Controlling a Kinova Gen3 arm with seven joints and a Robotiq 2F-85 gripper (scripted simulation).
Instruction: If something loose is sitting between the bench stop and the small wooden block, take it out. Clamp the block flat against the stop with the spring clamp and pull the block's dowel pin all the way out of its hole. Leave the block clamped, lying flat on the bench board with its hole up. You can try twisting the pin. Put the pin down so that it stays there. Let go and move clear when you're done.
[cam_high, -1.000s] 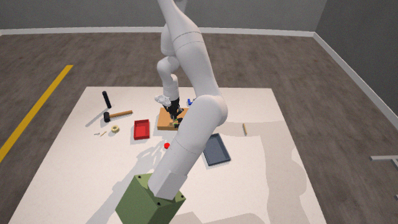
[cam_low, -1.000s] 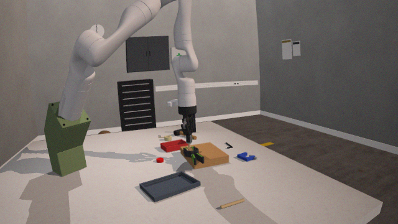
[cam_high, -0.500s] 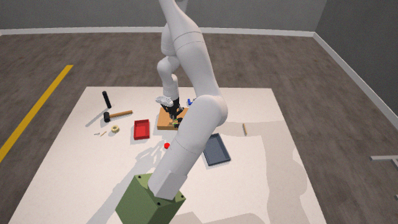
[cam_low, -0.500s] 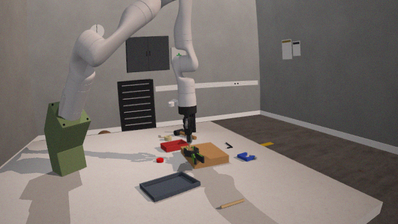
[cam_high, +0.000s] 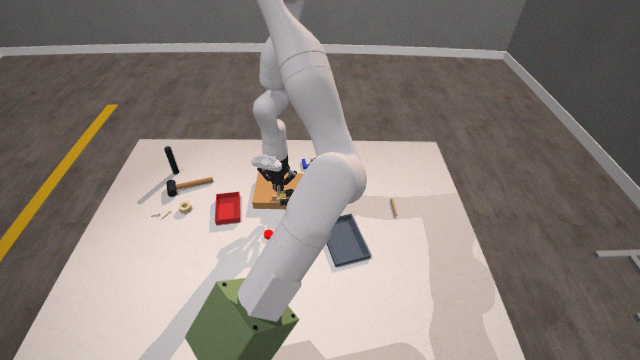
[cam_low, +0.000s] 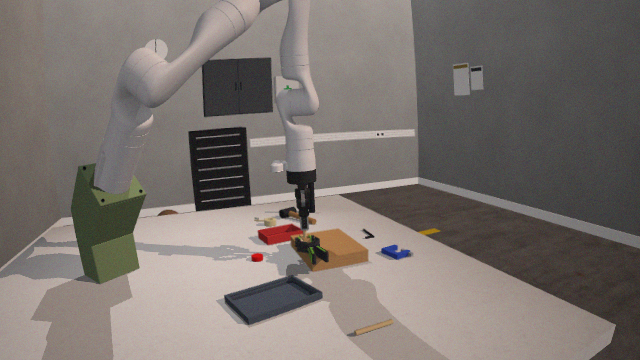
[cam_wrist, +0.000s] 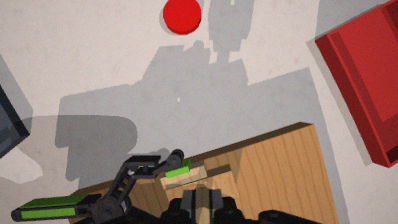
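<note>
The dowel pin lies 2 cm below my hand. Round my hand: wooden bench board: 7 cm below, 5 cm ahead, 3 cm to the right; red disc: 11 cm behind, 9 cm below, 7 cm to the left; red tray: 17 cm to the left, 9 cm below, 3 cm ahead.
</note>
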